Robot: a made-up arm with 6 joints.
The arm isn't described. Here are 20 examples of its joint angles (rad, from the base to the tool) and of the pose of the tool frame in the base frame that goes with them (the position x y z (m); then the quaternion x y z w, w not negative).
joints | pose
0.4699 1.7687 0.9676 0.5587 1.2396 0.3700 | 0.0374 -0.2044 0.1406 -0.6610 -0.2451 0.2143 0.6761
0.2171 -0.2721 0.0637 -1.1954 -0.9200 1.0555 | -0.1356 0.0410 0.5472 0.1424 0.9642 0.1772 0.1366
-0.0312 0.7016 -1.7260 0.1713 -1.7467 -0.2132 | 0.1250 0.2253 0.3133 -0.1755 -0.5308 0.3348 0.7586
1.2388 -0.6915 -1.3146 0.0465 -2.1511 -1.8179 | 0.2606 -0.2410 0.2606 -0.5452 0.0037 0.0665 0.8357
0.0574 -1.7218 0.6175 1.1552 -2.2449 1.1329 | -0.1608 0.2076 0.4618 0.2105 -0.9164 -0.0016 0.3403
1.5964 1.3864 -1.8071 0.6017 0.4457 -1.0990 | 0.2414 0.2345 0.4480 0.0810 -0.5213 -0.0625 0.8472
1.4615 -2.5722 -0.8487 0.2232 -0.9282 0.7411 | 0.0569 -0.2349 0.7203 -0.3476 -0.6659 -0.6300 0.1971
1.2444 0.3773 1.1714 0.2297 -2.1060 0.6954 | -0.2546 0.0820 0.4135 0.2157 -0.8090 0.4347 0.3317
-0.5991 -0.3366 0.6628 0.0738 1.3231 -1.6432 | 0.1751 -0.0653 0.0193 -0.5801 -0.3957 -0.0791 0.7076
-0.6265 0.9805 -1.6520 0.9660 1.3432 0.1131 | -0.1046 0.0043 0.1528 -0.6042 0.6205 -0.1670 0.4712
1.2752 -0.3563 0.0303 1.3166 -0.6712 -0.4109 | -0.1345 0.0334 0.6540 0.2926 -0.9342 0.0664 0.1929
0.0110 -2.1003 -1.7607 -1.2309 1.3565 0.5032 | 0.3349 -0.1537 0.3485 -0.4882 -0.7724 -0.3844 0.1315
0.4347 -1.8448 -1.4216 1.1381 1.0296 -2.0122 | -0.0050 -0.2259 0.0746 -0.2922 -0.4595 0.7921 0.2757
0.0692 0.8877 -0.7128 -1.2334 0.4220 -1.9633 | -0.1987 -0.0017 0.4143 -0.0999 0.3883 0.6536 0.6420
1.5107 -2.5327 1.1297 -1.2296 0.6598 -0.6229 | 0.2798 -0.1582 0.6978 0.4704 -0.3169 -0.6920 0.4465
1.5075 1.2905 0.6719 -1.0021 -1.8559 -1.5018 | 0.2951 -0.1349 0.6855 -0.3956 -0.6126 -0.3450 0.5909
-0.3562 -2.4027 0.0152 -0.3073 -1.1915 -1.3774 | -0.0987 -0.1995 -0.0571 -0.0792 0.4158 -0.8878 0.1806
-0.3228 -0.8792 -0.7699 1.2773 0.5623 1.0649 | 0.0253 -0.0163 0.0831 -0.0651 0.3629 -0.2549 0.8939
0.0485 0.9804 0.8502 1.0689 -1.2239 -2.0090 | -0.2478 -0.1087 0.1711 -0.2801 0.7992 0.1059 0.5211
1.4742 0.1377 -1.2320 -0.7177 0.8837 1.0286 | 0.1396 0.0519 0.2835 0.1521 -0.7817 0.5589 0.2311
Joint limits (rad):
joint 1: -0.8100..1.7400
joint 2: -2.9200..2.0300
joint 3: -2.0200..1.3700
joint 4: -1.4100..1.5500
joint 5: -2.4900..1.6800
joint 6: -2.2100..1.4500
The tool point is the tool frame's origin. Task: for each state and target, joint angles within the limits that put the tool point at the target. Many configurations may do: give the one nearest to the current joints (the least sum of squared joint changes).
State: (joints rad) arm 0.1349 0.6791 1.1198 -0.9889 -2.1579 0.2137
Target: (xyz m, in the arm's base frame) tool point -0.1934 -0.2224 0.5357
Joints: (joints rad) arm 0.5110 0.6863 1.1829 -1.4100 -2.2568 -0.4538
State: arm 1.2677 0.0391 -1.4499 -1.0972 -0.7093 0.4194
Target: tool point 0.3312 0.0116 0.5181
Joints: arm 0.8965 -0.3289 -1.3006 -0.9858 -0.5434 0.6051
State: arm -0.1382 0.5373 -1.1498 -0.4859 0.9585 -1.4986
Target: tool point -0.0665 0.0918 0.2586
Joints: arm -0.4287 0.7966 -1.2740 -0.7417 1.2362 -1.2397
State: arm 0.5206 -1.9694 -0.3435 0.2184 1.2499 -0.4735
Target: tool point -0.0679 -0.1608 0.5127
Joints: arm 0.3696 -2.0799 -0.4239 0.0434 1.3673 -0.3597
